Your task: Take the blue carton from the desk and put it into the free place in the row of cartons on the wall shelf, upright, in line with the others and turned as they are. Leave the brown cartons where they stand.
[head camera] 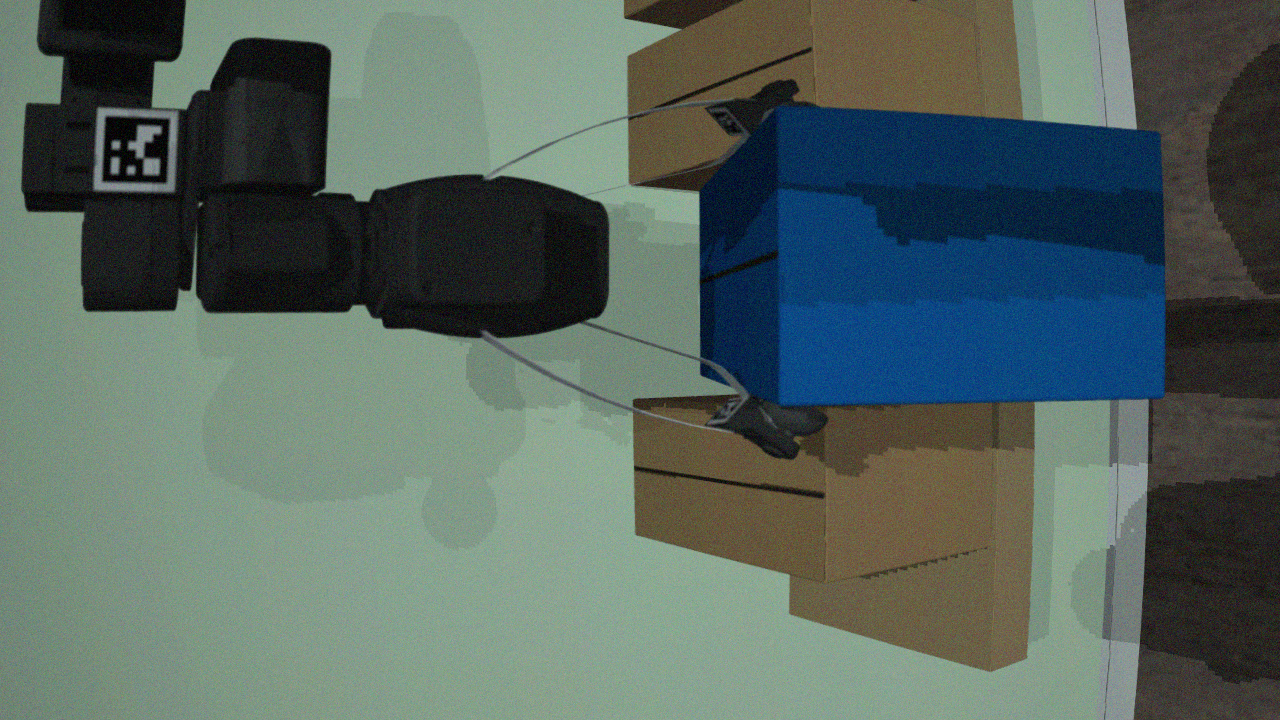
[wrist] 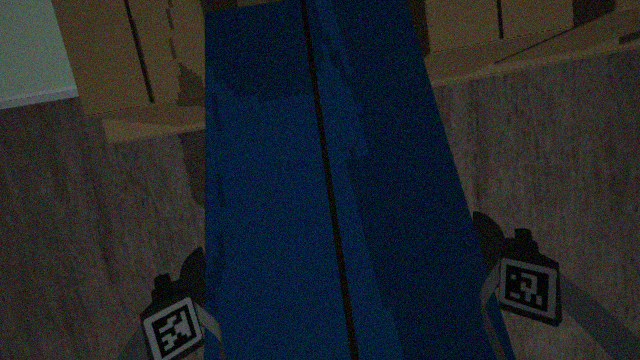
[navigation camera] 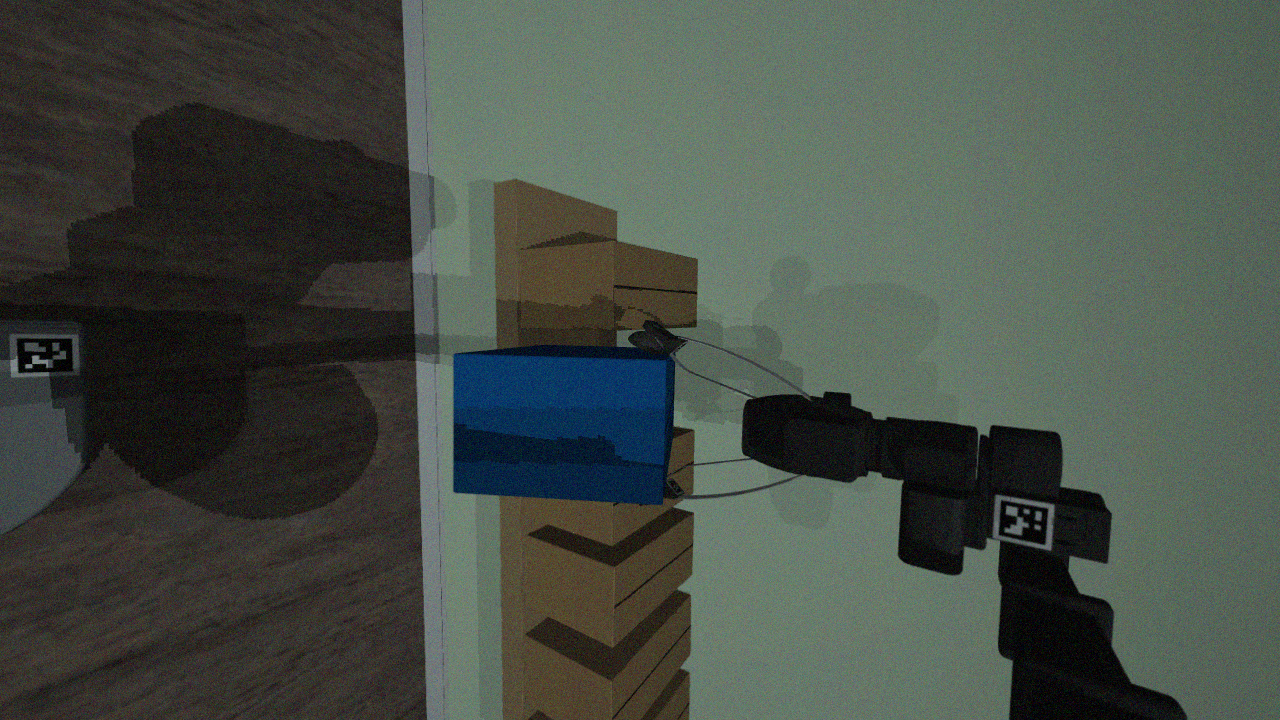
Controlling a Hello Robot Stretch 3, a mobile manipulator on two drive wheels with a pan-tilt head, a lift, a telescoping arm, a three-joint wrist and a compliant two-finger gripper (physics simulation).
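Places are measured from the robot's base along level axes (x ahead, y left, z up), in millimetres.
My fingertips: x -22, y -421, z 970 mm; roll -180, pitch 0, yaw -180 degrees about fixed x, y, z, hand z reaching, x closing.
Ahead of a thing's pixels: the offset from my fingertips to its middle. Level surfaces: height alone.
The blue carton @[0 mm ahead, 1 mm left, 54 mm down] (head camera: 966,340) (navigation camera: 554,385) (wrist: 270,200) hangs upright in my gripper (head camera: 783,264) (navigation camera: 666,413) (wrist: 340,254), which is shut on its two sides near the top. Its dark seam runs roughly the same way as the brown cartons' seams. It is nearer the head camera than the row and covers the free place. One brown carton @[149 mm ahead, 238 mm right, 200 mm down] (head camera: 904,510) (navigation camera: 563,277) (wrist: 100,50) stands to one side of that place, another brown carton @[156 mm back, 252 mm right, 200 mm down] (head camera: 895,53) (wrist: 465,20) to the other. The blue carton's underside and its gap to the shelf @[290 mm down] (head camera: 904,617) (navigation camera: 563,210) (wrist: 160,132) are hidden.
Further brown cartons @[310 mm back, 263 mm right, 200 mm down] (navigation camera: 572,573) continue the row on the shelf. The pale green wall (head camera: 313,608) (navigation camera: 984,134) (wrist: 25,50) is behind, with a light skirting (head camera: 1114,53) (navigation camera: 416,179) below. Dark wooden floor @[969 mm down] (head camera: 1208,429) (navigation camera: 268,608) (wrist: 550,150) lies under. The desk does not show.
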